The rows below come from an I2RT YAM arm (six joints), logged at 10 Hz.
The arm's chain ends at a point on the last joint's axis. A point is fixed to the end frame.
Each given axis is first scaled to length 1.
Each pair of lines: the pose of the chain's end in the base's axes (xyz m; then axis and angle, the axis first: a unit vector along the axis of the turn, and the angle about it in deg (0 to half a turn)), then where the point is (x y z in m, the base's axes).
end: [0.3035 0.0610 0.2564 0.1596 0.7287 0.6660 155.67]
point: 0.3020 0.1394 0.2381
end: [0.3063 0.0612 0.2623 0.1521 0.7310 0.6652 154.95]
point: 0.3050 0.1394 0.2432
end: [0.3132 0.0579 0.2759 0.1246 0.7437 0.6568 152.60]
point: 0.3122 0.1352 0.2532
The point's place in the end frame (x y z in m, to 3 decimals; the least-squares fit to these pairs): 0.042 -0.010 0.068
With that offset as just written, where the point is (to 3 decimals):
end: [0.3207 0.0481 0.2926 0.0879 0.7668 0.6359 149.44]
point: 0.321 0.123 0.264
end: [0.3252 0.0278 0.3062 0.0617 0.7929 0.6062 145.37]
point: 0.329 0.100 0.271
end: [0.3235 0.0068 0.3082 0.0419 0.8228 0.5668 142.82]
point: 0.330 0.075 0.266
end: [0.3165 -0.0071 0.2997 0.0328 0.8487 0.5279 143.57]
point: 0.322 0.057 0.251
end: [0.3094 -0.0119 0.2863 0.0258 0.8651 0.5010 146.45]
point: 0.311 0.049 0.234
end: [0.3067 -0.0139 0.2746 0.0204 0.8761 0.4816 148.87]
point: 0.305 0.045 0.219
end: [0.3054 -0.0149 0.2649 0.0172 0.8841 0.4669 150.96]
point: 0.301 0.042 0.208
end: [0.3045 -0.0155 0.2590 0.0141 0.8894 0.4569 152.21]
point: 0.298 0.040 0.201
